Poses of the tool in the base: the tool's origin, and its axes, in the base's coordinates. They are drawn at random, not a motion.
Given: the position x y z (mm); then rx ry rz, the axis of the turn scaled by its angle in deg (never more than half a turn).
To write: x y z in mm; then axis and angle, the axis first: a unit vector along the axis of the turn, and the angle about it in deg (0 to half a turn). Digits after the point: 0 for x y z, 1 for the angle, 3 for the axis.
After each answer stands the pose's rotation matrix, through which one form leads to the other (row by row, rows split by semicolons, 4 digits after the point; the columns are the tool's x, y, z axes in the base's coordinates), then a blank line. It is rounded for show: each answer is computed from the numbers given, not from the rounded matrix.
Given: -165 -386 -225 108.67 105.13 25.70
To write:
-165 -386 -225 0.709 0.685 0.168 153.4
0.0569 0.8447 0.5321; 0.9950 -0.0040 -0.1001; -0.0824 0.5351 -0.8407

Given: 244 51 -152 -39.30 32.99 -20.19
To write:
244 51 -152 -0.713 0.598 -0.366 55.1
0.7892 0.1178 0.6027; -0.4831 0.7249 0.4910; -0.3791 -0.6787 0.6290

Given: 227 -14 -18 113.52 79.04 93.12
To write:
227 -14 -18 0.681 0.474 0.558 166.7
-0.0588 0.5088 0.8589; 0.7648 -0.5300 0.3663; 0.6416 0.6784 -0.3580

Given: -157 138 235 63.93 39.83 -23.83
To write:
-157 138 235 0.809 0.504 -0.302 79.0
0.7207 0.6262 0.2974; 0.0340 0.3965 -0.9174; -0.6924 0.6713 0.2644

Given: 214 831 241 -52.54 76.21 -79.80
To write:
214 831 241 -0.430 0.624 -0.653 122.2
-0.2498 0.1414 0.9579; -0.9634 0.0630 -0.2605; -0.0972 -0.9879 0.1205

